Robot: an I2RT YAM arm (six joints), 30 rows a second.
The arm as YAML. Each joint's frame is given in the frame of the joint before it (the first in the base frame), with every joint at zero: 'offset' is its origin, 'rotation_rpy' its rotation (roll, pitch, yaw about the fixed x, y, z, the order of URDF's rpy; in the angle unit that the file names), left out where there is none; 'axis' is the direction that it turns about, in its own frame. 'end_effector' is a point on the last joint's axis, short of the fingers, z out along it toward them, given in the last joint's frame.
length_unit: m
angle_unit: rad
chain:
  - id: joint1
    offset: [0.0, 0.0, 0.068]
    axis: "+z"
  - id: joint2
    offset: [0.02, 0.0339, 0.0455]
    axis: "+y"
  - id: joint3
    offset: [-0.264, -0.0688, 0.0]
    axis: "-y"
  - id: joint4
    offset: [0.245, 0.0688, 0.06]
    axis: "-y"
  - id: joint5
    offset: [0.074, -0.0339, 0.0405]
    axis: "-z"
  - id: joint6
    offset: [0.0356, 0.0, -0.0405]
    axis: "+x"
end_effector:
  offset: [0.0, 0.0, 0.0]
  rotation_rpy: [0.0, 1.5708, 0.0]
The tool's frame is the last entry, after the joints.
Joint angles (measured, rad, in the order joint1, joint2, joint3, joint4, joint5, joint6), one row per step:
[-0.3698, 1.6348, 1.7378, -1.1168, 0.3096, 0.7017]
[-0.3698, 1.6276, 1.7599, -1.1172, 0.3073, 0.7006]
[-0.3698, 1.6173, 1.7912, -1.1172, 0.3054, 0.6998]
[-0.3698, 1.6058, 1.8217, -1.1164, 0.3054, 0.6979]
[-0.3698, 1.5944, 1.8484, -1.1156, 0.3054, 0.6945]
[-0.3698, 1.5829, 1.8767, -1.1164, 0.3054, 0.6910]
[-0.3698, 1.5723, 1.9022, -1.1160, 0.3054, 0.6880]
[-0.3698, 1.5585, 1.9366, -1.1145, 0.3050, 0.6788]
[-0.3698, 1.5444, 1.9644, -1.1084, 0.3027, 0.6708]
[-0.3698, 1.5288, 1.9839, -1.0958, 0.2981, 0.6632]
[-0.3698, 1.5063, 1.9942, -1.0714, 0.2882, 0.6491]
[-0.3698, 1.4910, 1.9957, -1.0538, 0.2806, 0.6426]
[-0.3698, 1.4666, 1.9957, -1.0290, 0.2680, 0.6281]
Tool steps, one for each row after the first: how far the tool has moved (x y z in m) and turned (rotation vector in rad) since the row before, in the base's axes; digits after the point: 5 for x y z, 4 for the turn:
[-0.00170, 0.00074, 0.00870, -0.0090, -0.0271, 0.0021]
[-0.00281, 0.00116, 0.01238, -0.0139, -0.0390, 0.0017]
[-0.00356, 0.00138, 0.01252, -0.0163, -0.0390, 0.0014]
[-0.00388, 0.00151, 0.01131, -0.0156, -0.0346, 0.0025]
[-0.00450, 0.00175, 0.01160, -0.0158, -0.0346, 0.0025]
[-0.00441, 0.00171, 0.01050, -0.0147, -0.0325, 0.0021]
[-0.00628, 0.00245, 0.01393, -0.0226, -0.0416, 0.0063]
[-0.00614, 0.00247, 0.01232, -0.0205, -0.0410, 0.0067]
[-0.00596, 0.00248, 0.01078, -0.0191, -0.0413, 0.0081]
[-0.00706, 0.00310, 0.01095, -0.0242, -0.0476, 0.0159]
[-0.00440, 0.00198, 0.00595, -0.0129, -0.0299, 0.0098]
[-0.00718, 0.00325, 0.00843, -0.0217, -0.0401, 0.0179]

